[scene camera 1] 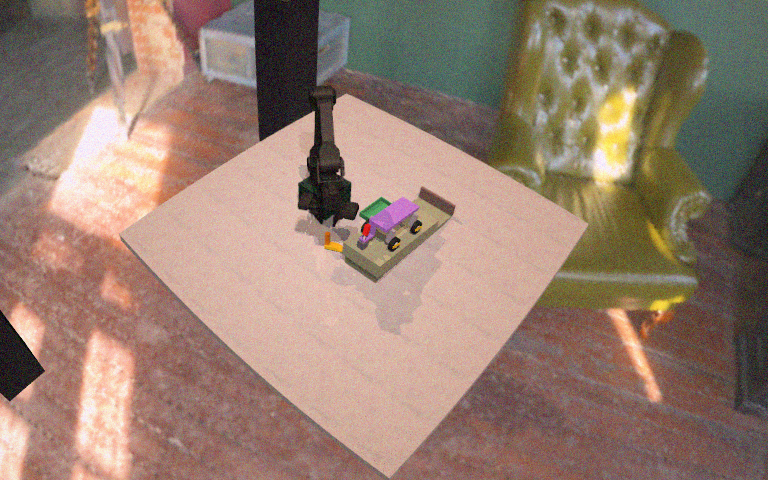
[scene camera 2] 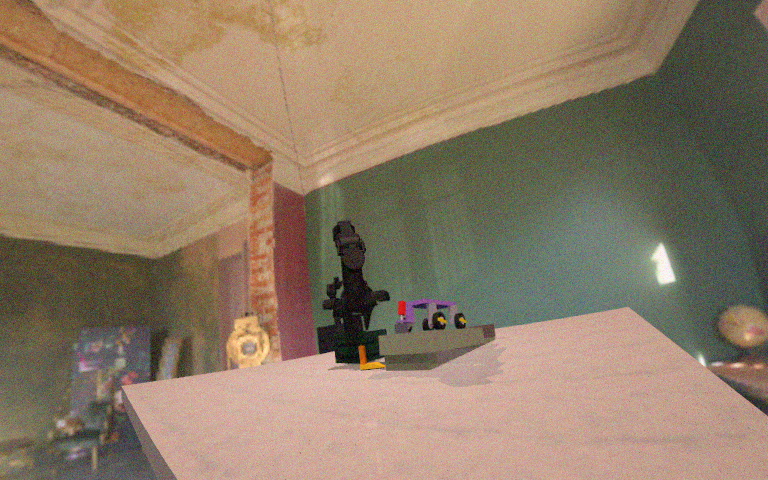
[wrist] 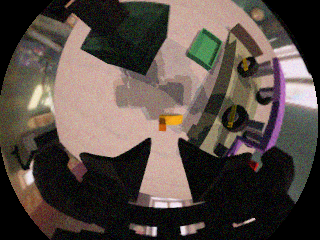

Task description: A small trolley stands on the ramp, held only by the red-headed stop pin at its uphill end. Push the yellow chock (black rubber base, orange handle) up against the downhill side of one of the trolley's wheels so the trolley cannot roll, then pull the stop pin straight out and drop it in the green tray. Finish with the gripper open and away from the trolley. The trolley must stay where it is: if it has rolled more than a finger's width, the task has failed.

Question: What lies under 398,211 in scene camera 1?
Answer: A purple trolley.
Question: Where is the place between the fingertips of my gripper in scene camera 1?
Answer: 328,225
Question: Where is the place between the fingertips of my gripper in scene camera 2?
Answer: At 359,331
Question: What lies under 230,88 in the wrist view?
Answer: A ramp.
